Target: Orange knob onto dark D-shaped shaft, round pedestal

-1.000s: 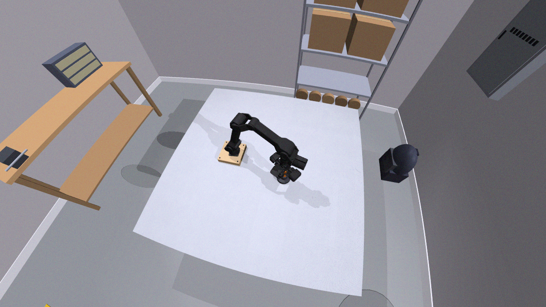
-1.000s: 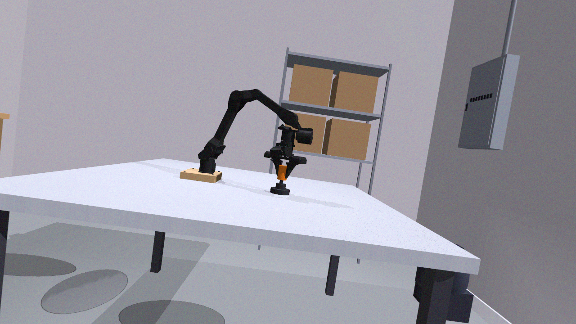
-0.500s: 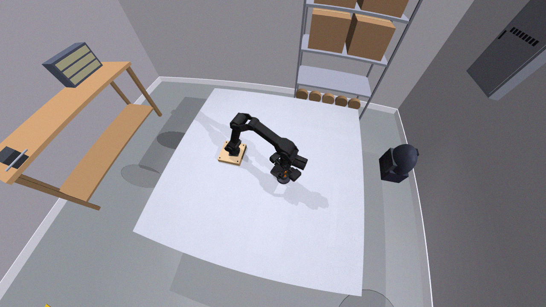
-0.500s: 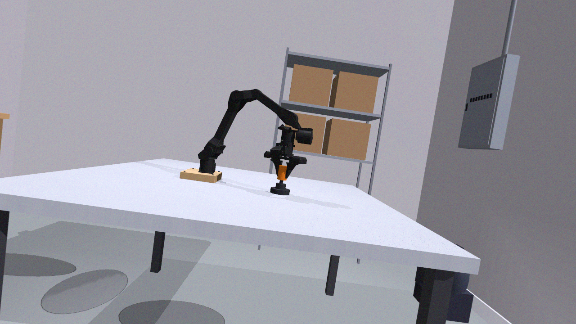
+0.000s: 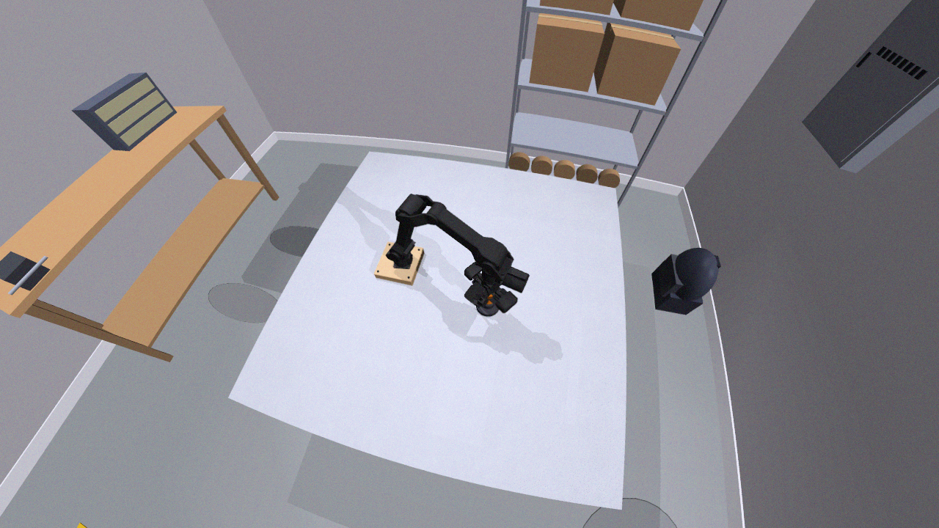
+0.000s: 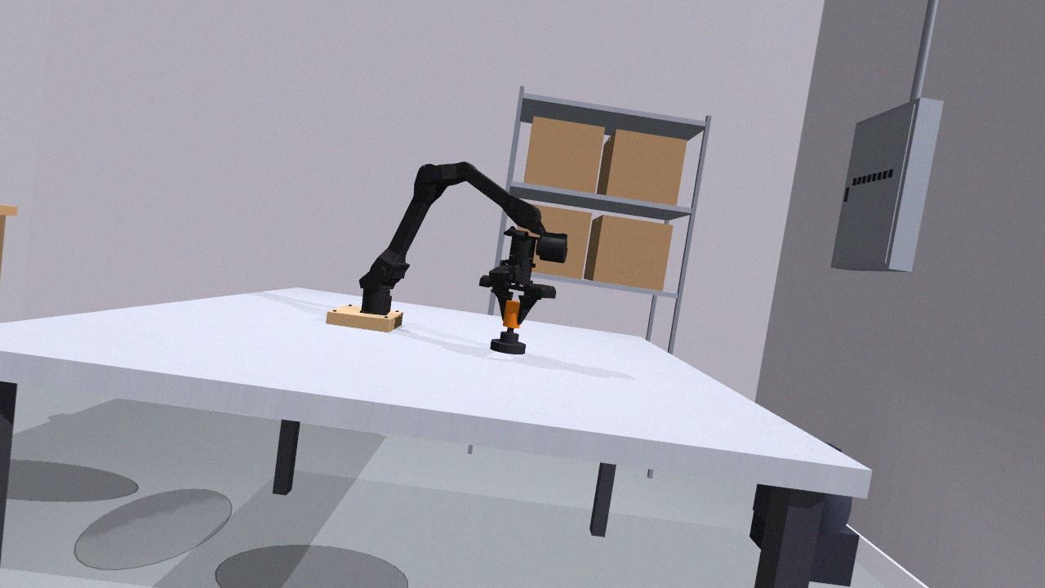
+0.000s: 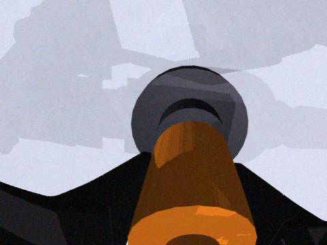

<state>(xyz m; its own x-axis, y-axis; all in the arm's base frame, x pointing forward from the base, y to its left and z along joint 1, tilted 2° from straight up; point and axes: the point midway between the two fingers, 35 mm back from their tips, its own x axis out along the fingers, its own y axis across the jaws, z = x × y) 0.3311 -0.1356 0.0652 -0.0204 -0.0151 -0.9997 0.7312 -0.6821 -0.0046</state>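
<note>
Now: gripper tip 40 mm above the dark round pedestal. Round my gripper tip: orange knob 20 mm above.
</note>
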